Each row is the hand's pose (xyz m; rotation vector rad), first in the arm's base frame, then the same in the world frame.
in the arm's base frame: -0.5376 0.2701 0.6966 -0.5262 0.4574 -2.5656
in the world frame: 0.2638 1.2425 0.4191 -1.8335 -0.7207 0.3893
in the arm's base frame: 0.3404 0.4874 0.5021 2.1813 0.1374 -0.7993
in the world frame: -0.4357 0.7449 0.0742 -0.7132 1.8222 -0.6271
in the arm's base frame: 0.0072 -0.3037 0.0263 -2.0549 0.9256 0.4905
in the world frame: 0.4107 0.6391 -0.4113 0.8066 0.6059 -1.5446
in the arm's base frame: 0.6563 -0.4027 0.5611 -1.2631 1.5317 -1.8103
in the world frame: -0.2510 0.9648 -0.8275 -2.8130 -1.1904 0.6236
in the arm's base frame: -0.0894 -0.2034 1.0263 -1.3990 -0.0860 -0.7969
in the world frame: 0.0275 1.5491 -0.2005 -1.3481 -0.4975 2.5160
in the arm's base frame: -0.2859 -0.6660 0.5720 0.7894 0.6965 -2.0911
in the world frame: 0.5952 1.3274 -0.4964 -1.8652 0.4670 -0.1213
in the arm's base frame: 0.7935 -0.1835 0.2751 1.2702 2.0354 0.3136
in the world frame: -0.3500 0.6004 -0.7497 1.5079 -1.7121 0.7457
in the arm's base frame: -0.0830 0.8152 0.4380 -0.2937 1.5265 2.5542
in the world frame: -0.2526 0.7153 0.5806 -0.2029 -0.6057 -0.0064
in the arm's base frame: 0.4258 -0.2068 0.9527 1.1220 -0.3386 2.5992
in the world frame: -0.3333 1.3321 -0.5064 -1.4819 -1.6476 0.0484
